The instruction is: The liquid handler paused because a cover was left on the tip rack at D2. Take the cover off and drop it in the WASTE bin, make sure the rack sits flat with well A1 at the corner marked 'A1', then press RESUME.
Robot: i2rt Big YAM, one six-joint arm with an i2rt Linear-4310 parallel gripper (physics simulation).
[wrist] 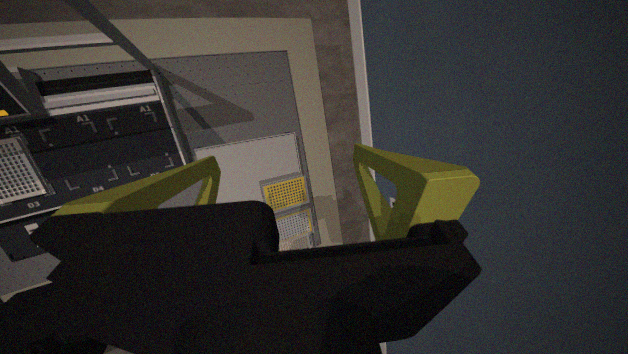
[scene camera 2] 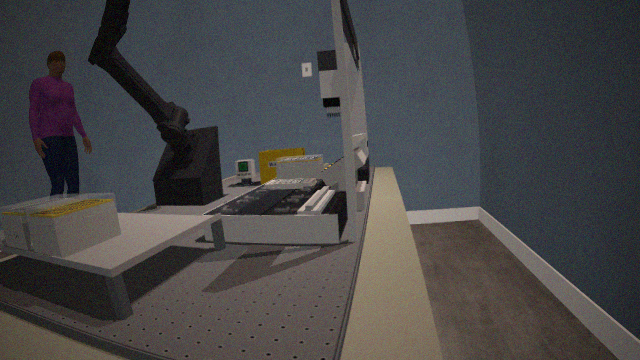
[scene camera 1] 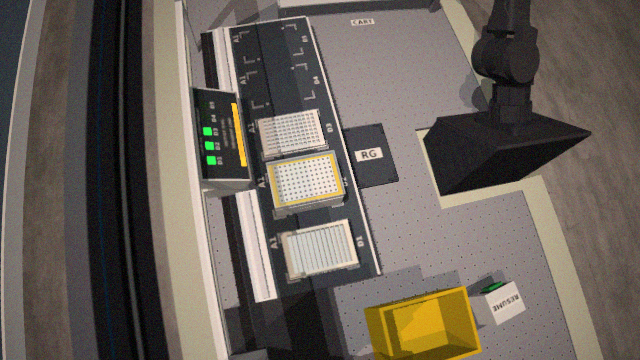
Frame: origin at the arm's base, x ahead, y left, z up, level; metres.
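Where they show: gripper, between the fingertips: (wrist: 286, 157); arm's base, origin of its link: (scene camera 2: 186, 150) (scene camera 1: 509, 125).
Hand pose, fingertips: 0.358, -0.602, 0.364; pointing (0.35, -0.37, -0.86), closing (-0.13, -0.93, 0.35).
Note:
Things, the pixels of their top centre, and the offset from my fingertips, as dx, dy, dz. "spot": a spot on its surface instead.
- tip rack, centre of its top: (scene camera 1: 305, 177) (scene camera 2: 299, 156) +0.050, +0.596, -0.417
- 'A1' mark for D2, a spot on its surface: (scene camera 1: 261, 181) spot: +0.128, +0.559, -0.488
- yellow WASTE bin, centre of its top: (scene camera 1: 431, 331) (scene camera 2: 281, 149) -0.085, +0.913, -0.406
- RESUME box, centre of its top: (scene camera 1: 505, 302) (scene camera 2: 244, 160) -0.253, +0.918, -0.436
- ribbed reservoir, centre of its top: (scene camera 1: 319, 248) +0.054, +0.720, -0.456
- white plate, centre of its top: (scene camera 1: 291, 131) (scene camera 2: 290, 181) (wrist: 6, 171) +0.045, +0.472, -0.473
- dark RG pad, centre of its top: (scene camera 1: 369, 153) (wrist: 35, 236) -0.115, +0.537, -0.526
- status screen, a spot on its surface: (scene camera 1: 220, 135) spot: +0.185, +0.474, -0.420
- raised shelf, a spot on its surface: (scene camera 2: 165, 225) spot: -0.086, +0.045, -0.481
- gantry post, a spot on its surface: (scene camera 2: 345, 150) spot: +0.217, +0.148, -0.383
My gripper (wrist: 286, 157) is open and empty, high above the cart end of the deck. A tip rack (scene camera 1: 306, 179) with a yellow rim sits at D2 between D1 and D3; it also shows in scene camera 2 (scene camera 2: 300, 167). I cannot clearly tell a clear cover on it from these views. The 'A1' mark for D2 (scene camera 1: 261, 181) is at the rack's left side. The yellow WASTE bin (scene camera 1: 425, 325) (scene camera 2: 281, 156) stands open beyond D1. The RESUME box (scene camera 1: 506, 305) (scene camera 2: 245, 169) stands beside the bin, with a green part on it.
A ribbed reservoir (scene camera 1: 322, 248) sits at D1 and a white plate (scene camera 1: 292, 131) (wrist: 19, 172) at D3. A dark RG pad (scene camera 1: 371, 172) lies beside D3. A status screen (scene camera 1: 220, 135) stands behind the deck. A raised shelf (scene camera 2: 165, 225) (wrist: 240, 162) bears racks. A gantry post (scene camera 2: 345, 150) stands at the deck's end.

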